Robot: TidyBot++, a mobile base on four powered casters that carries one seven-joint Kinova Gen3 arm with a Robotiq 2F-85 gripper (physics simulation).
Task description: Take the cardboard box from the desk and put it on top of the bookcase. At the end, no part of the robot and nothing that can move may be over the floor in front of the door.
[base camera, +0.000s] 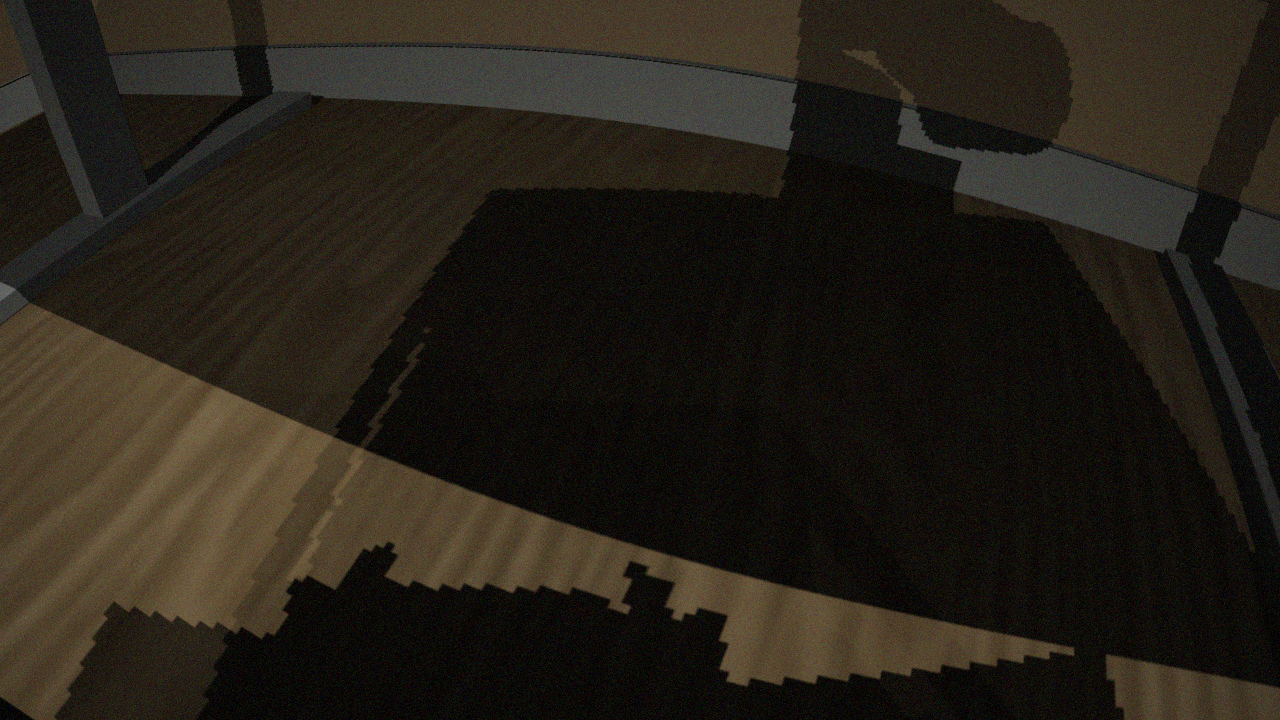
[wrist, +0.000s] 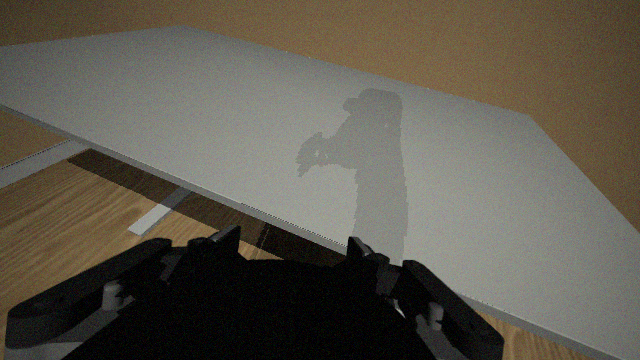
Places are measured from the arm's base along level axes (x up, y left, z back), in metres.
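Pixels of known places: gripper, fingertip midpoint: (wrist: 294,243).
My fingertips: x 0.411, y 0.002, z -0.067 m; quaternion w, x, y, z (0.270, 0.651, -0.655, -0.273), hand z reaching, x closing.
Observation:
Behind a point stands the place of what it marks.
My gripper (wrist: 294,243) {x 0.411, y 0.002, z -0.067 m} is open, with nothing between its fingers, at the bottom of the wrist view. Beyond and around its fingertips is the desk (wrist: 465,165) {x 0.323, y -0.339, z -0.321 m}, a wide pale grey top seen at a slant, with its near edge running from upper left to lower right. The shadow of the arm and gripper falls on the desk top. The cardboard box does not show on the part of the desk in the wrist view, nor in the base camera view. The bookcase and the door do not show in either view.
In the base camera view, a grey desk leg (base camera: 76,116) {x -0.242, y 0.645, z -0.728 m} with a foot bar (base camera: 205,143) stands at the left, and another foot bar (base camera: 1230,376) lies at the right. A tan wall (base camera: 537,22) {x -0.274, y 0.142, z -1.003 m} (wrist: 450,40) {x 0.475, y -0.435, z -0.809 m} with a pale baseboard (base camera: 537,89) {x -0.365, y 0.143, z -0.990 m} runs behind. Dark shadows cover much of the wooden floor (base camera: 179,429) {x -0.397, y 0.349, z -0.416 m} (wrist: 60,215) {x -0.397, y 1.164, z -0.490 m}.

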